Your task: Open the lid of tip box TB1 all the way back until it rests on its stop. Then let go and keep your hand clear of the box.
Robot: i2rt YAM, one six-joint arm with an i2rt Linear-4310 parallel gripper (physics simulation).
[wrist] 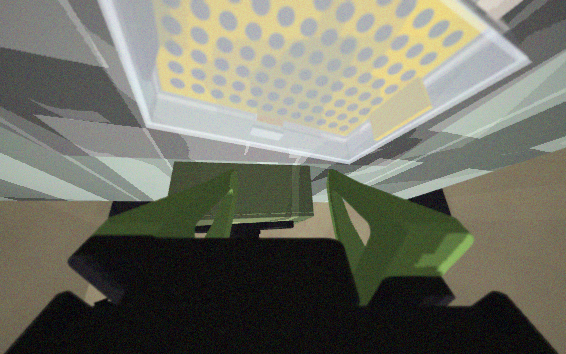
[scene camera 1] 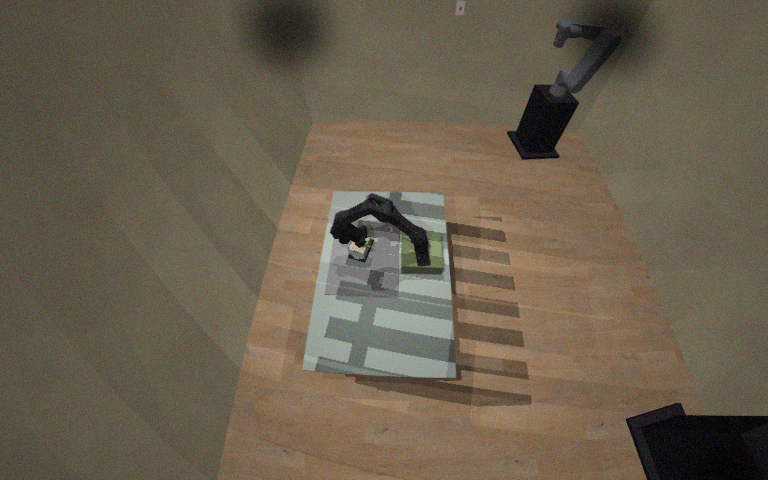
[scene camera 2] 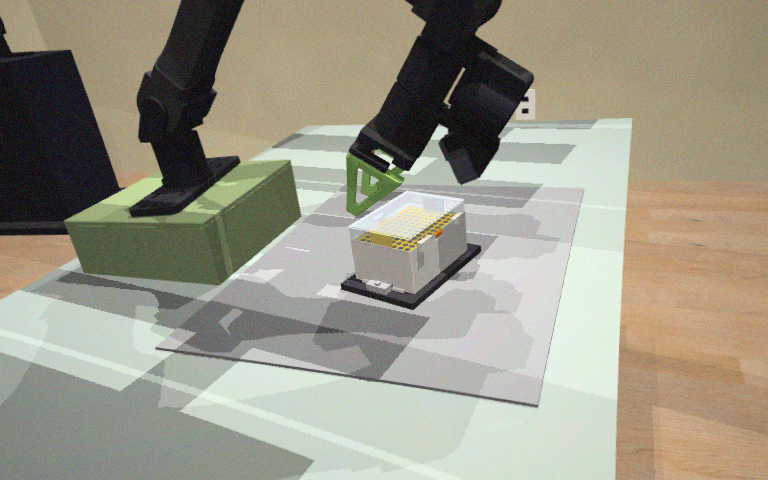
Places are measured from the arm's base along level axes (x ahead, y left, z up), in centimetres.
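Pixels of known places: gripper, fingertip midpoint: (wrist: 282, 177) (scene camera 1: 370, 241) (scene camera 2: 358, 203); arm's base, link origin: (wrist: 243, 224) (scene camera 1: 421, 249) (scene camera 2: 191, 186).
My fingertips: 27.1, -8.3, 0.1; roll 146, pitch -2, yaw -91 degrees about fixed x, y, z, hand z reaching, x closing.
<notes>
Ahead of a thing's pixels: the offset from my fingertips to its top centre, as dx, dy, dz. "spot": to the spot under its first point. Level surfaces: height alone.
The tip box {+6.2, -1.0, -0.9} (scene camera 1: 360, 253) (scene camera 2: 385, 264) has pale grey walls and a yellow rack with dark holes, and stands on a black base plate {spot: +7.9, -9.8, -8.0} (scene camera 2: 415, 303). No TB1 label is readable. Its clear lid {spot: +6.0, -2.5, -0.8} (scene camera 2: 403, 217) (wrist: 215, 114) lies down over the top of the box, and the rack shows through it. My gripper (scene camera 2: 363, 199) (wrist: 282, 177) has green fingers, which stand apart with nothing between them. In the second scene view it is just above and beside the lid's far left edge. Contact with the lid cannot be made out.
The box is on a grey mat {dz -8.6} (scene camera 2: 481, 362) on a pale green board {dz -8.9} (scene camera 1: 410, 362). A green block (scene camera 1: 408, 263) (scene camera 2: 150, 249) (wrist: 265, 192) carries my arm's base beside the mat. Another arm on a black pedestal (scene camera 1: 546, 121) stands at the table's far right corner.
</notes>
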